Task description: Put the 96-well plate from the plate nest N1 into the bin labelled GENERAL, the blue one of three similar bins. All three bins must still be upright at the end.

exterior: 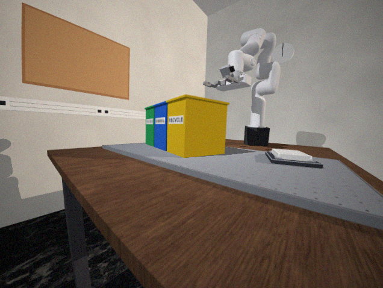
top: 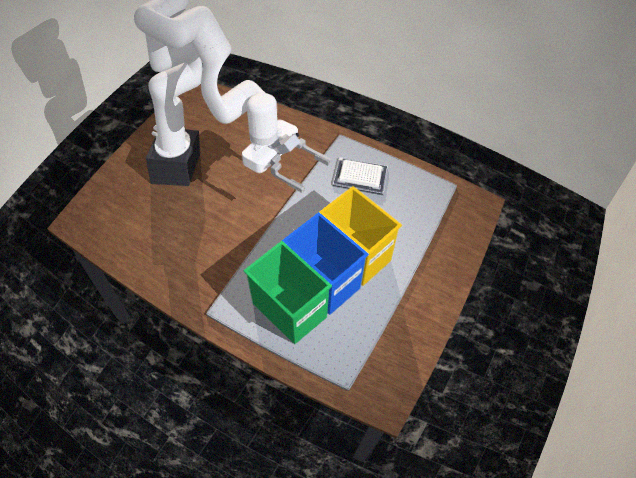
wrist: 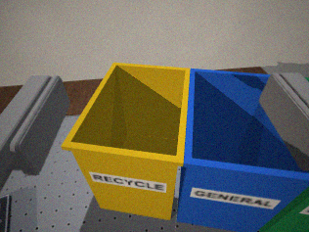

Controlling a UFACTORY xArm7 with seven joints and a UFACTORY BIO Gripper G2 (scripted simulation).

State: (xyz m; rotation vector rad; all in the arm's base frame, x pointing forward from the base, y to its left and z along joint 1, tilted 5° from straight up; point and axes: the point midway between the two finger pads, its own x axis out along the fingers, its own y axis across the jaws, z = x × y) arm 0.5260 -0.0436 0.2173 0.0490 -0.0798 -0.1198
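My gripper is now 3 cm short of the white 96-well plate, 28 cm to the right of it and 27 cm above it. Round my hand: blue general bin 11 cm ahead, 12 cm to the right, 20 cm below; green bin 7 cm ahead, 24 cm to the right, 20 cm below; yellow recycle bin 15 cm ahead, 1 cm to the left, 20 cm below.
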